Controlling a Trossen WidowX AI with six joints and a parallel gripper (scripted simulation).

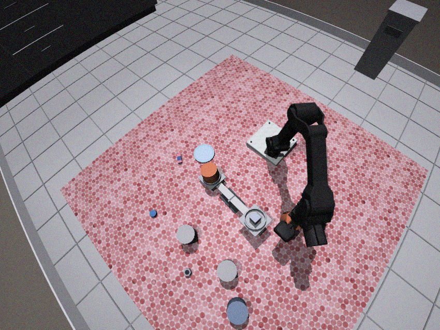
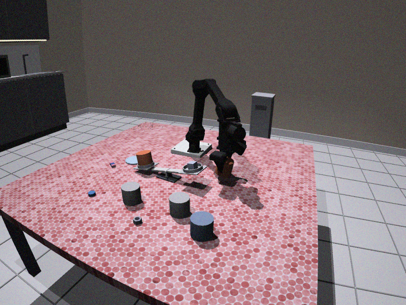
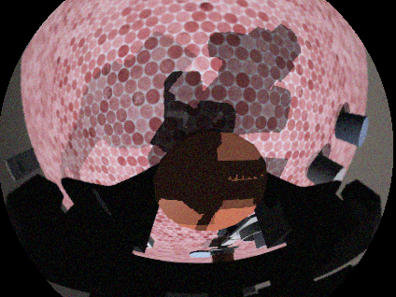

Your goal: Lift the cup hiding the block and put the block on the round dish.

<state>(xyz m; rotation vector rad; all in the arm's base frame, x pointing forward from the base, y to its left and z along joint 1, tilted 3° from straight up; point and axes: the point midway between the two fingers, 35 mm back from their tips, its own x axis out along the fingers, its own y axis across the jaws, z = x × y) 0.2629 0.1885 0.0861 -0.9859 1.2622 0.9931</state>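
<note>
My gripper tip is 120 mm to the left of the grey block, 70 mm short of it and 30 mm below it. From my gripper tip the other things lie so: blue-and-red piece (560 mm to the right, 50 mm below, 20 mm behind); round dish (470 mm to the right, 100 mm behind, 50 mm below); nut (360 mm ahead, 250 mm to the right, 50 mm below).
</note>
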